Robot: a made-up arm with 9 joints. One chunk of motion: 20 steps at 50 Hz.
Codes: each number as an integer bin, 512 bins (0 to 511) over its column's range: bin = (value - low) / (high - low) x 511, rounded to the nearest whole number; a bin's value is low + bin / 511 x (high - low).
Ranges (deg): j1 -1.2..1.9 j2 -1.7..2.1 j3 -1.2..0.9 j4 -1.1..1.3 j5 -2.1..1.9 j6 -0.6..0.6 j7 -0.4..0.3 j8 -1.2..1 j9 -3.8..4
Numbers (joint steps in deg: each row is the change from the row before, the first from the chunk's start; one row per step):
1: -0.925 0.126 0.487 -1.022 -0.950 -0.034 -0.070 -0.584 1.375
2: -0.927 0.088 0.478 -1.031 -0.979 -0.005 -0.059 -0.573 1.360
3: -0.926 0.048 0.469 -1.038 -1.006 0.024 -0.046 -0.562 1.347
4: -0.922 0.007 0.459 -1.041 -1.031 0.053 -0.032 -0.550 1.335
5: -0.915 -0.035 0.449 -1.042 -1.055 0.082 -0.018 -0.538 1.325
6: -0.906 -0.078 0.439 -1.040 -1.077 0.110 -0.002 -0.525 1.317
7: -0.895 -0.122 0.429 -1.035 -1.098 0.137 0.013 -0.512 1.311
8: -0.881 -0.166 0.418 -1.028 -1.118 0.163 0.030 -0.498 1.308
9: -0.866 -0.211 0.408 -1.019 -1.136 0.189 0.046 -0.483 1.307
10: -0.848 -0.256 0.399 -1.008 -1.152 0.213 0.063 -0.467 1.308
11: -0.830 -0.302 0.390 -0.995 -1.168 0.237 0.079 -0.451 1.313
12: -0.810 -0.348 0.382 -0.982 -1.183 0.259 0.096 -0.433 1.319
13: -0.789 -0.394 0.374 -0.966 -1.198 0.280 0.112 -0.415 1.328
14: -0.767 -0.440 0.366 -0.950 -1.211 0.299 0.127 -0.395 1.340
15: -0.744 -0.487 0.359 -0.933 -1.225 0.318 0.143 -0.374 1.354
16: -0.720 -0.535 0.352 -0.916 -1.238 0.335 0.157 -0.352 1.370
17: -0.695 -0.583 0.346 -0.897 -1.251 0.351 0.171 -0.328 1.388
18: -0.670 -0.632 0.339 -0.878 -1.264 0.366 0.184 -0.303 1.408
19: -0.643 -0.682 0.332 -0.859 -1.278 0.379 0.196 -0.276 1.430
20: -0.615 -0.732 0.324 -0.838 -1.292 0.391 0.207 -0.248 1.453
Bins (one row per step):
1: 45 246 411 17 147 241 241 143 339
2: 45 240 408 15 143 253 249 146 338
3: 45 235 406 13 140 266 258 148 337
4: 46 230 404 13 137 278 269 151 336
5: 47 224 401 12 133 290 279 154 336
6: 48 218 399 13 131 302 291 157 335
7: 50 212 396 14 128 314 301 160 335
8: 53 206 394 15 125 325 314 163 335
9: 55 200 391 17 123 336 326 167 335
10: 58 194 389 20 121 346 338 170 335
11: 61 188 387 22 119 356 350 174 335
12: 64 182 385 25 117 366 362 178 335
13: 68 176 383 29 115 375 374 182 336
14: 71 169 381 32 114 383 385 187 337
15: 75 163 379 36 112 391 396 192 338
16: 79 157 378 39 110 398 407 197 339
17: 83 150 376 43 108 405 417 203 340
18: 87 144 374 47 107 411 426 208 341
19: 92 137 373 51 105 417 435 215 343
20: 96 130 371 56 103 422 443 221 344

